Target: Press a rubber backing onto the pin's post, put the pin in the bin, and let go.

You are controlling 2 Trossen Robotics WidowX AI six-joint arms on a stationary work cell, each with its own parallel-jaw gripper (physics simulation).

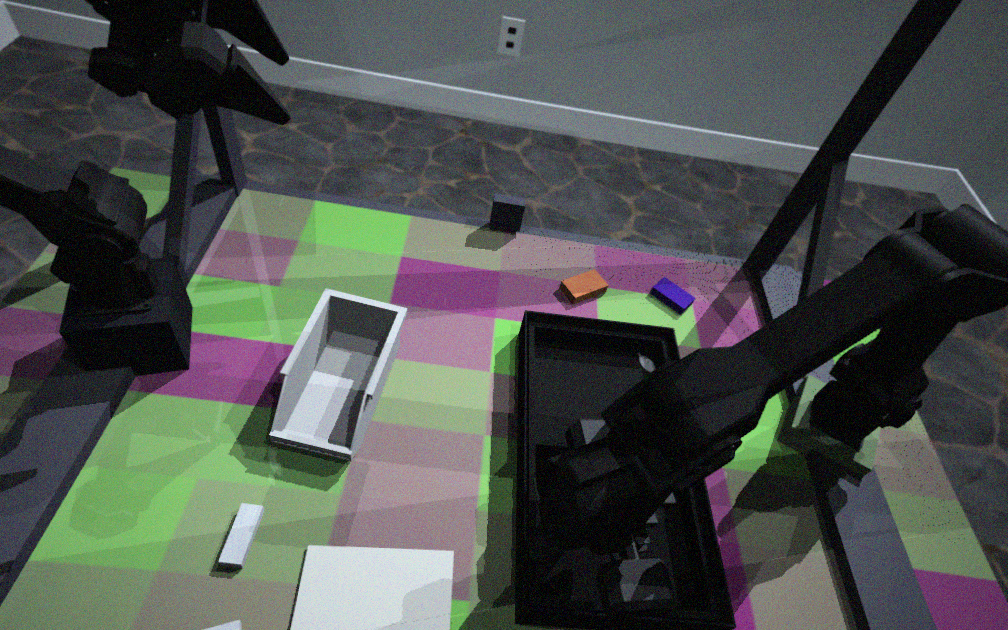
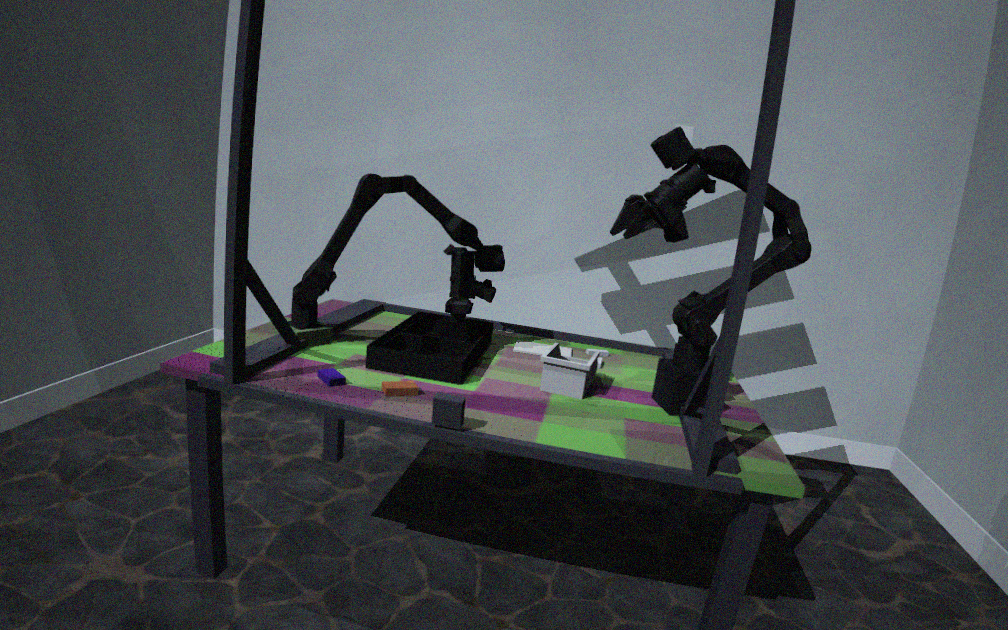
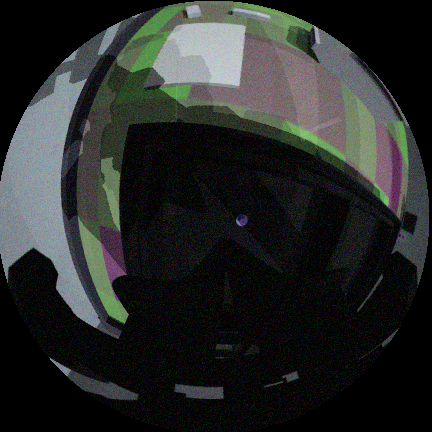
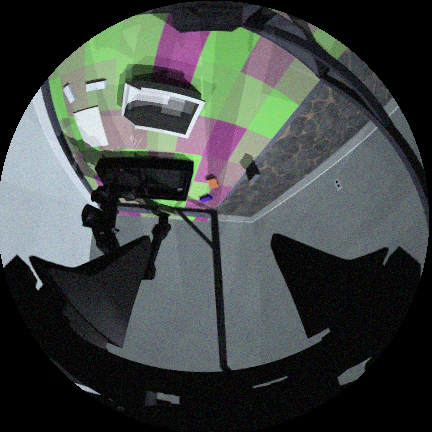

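Seen in the pictures: left gripper, fingertip midpoint: (image 2: 459, 331) (image 3: 224, 243) (image 4: 116, 176); right gripper, fingertip midpoint: (image 1: 286, 90) (image 2: 617, 235) (image 4: 211, 241); left arm's base, link origin: (image 1: 838, 419) (image 2: 303, 324) (image 4: 163, 214); right arm's base, link origin: (image 1: 120, 292) (image 2: 689, 366).
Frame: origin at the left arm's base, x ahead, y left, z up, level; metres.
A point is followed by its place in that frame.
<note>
My left gripper (image 1: 570, 456) (image 2: 459, 308) (image 3: 224, 243) @[x 0.202, y 0.334, z -0.006 m] is shut on nothing and points down just over the tray, the pin a little ahead of its fingertips. A white open bin (image 1: 308, 340) @[x 0.591, y 0.331, z 0.031 m] (image 2: 564, 380) @[x 0.579, y 0.251, z -0.005 m] (image 4: 127, 100) @[x 0.507, y 0.408, z -0.021 m] stands apart beside the tray. My right gripper (image 1: 283, 88) @[x 0.636, y 0.272, z 0.307 m] (image 2: 623, 225) @[x 0.636, y 0.272, z 0.307 m] (image 4: 211, 241) @[x 0.636, y 0.272, z 0.307 m] is open and empty, raised high above the table. I cannot make out a rubber backing.
An orange block (image 1: 584, 284) @[x 0.380, y -0.022, z -0.022 m] (image 2: 400, 388) @[x 0.395, y -0.037, z -0.023 m] and a blue block (image 1: 672, 294) @[x 0.261, y -0.094, z -0.024 m] (image 2: 332, 376) @[x 0.275, y -0.108, z -0.024 m] lie behind the tray. A dark cube (image 1: 507, 216) @[x 0.544, y -0.057, z -0.005 m] (image 2: 448, 411) @[x 0.558, y -0.076, z -0.003 m] stands at the table edge. A flat white plate (image 1: 377, 588) @[x 0.362, y 0.486, z -0.033 m] and a small white bar (image 1: 240, 534) @[x 0.507, y 0.523, z -0.026 m] lie near the front. Dark frame posts (image 2: 739, 281) @[x 0.929, y 0.121, z 0.283 m] ring the table.
</note>
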